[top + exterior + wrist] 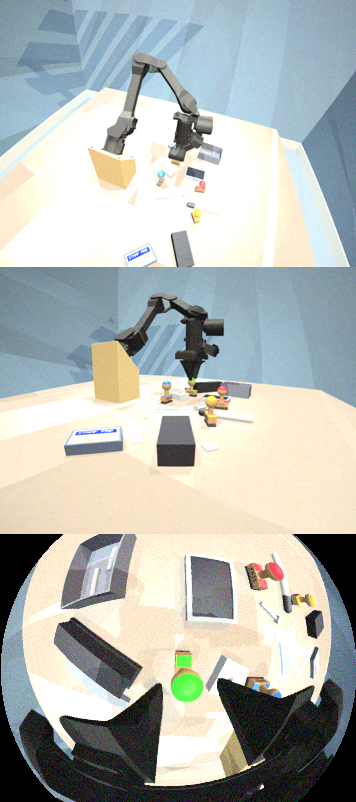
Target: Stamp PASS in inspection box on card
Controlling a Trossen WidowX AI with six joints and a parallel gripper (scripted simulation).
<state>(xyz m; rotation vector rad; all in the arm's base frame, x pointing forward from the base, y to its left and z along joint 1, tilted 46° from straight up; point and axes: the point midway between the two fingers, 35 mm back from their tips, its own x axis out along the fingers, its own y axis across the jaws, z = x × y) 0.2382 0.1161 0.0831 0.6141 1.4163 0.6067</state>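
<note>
Right now the green knob stamp is 1 cm behind my gripper tip and 4 cm below it. Also, from my gripper tip: ink pad: 10 cm ahead, 4 cm to the right, 6 cm below; blue-knobbed stamp: 4 cm behind, 12 cm to the right, 4 cm below; black bar: 3 cm ahead, 12 cm to the left, 5 cm below.
</note>
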